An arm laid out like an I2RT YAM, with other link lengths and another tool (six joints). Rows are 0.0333 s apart.
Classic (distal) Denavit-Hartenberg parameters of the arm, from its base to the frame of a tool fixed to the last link. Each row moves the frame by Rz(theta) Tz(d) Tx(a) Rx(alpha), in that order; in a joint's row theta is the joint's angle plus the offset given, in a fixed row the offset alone. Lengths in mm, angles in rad.
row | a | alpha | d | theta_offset
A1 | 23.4 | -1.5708 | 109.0 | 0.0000
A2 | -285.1 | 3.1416 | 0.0 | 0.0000
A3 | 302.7 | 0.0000 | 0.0 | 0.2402
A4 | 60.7 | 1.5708 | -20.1 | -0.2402
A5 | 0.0 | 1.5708 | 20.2 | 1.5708
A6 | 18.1 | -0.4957 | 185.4 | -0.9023
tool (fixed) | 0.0 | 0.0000 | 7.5 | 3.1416
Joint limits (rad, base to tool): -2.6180..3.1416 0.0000..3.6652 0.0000..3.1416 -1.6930..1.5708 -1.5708..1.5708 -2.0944..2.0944
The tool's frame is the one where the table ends.
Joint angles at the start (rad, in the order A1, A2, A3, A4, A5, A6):
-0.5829, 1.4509, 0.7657, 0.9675, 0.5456, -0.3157
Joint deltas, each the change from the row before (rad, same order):
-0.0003, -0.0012, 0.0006, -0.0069, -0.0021, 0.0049
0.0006, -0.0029, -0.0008, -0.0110, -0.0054, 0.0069
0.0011, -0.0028, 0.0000, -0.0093, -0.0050, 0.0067
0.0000, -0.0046, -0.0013, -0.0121, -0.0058, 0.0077
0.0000, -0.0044, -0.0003, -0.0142, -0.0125, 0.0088
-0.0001, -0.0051, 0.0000, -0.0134, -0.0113, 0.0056
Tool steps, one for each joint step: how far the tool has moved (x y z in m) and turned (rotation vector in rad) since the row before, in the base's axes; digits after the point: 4 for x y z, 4 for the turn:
0.0004, -0.0001, -0.0006, 0.0043, 0.0002, 0.0029
0.0010, 0.0006, -0.0013, 0.0065, 0.0021, 0.0074
0.0011, 0.0008, -0.0007, 0.0052, 0.0002, 0.0074
0.0006, 0.0006, -0.0011, 0.0068, 0.0014, 0.0073
0.0019, 0.0010, -0.0010, 0.0068, 0.0024, 0.0140
0.0015, 0.0011, -0.0004, 0.0048, 0.0035, 0.0120

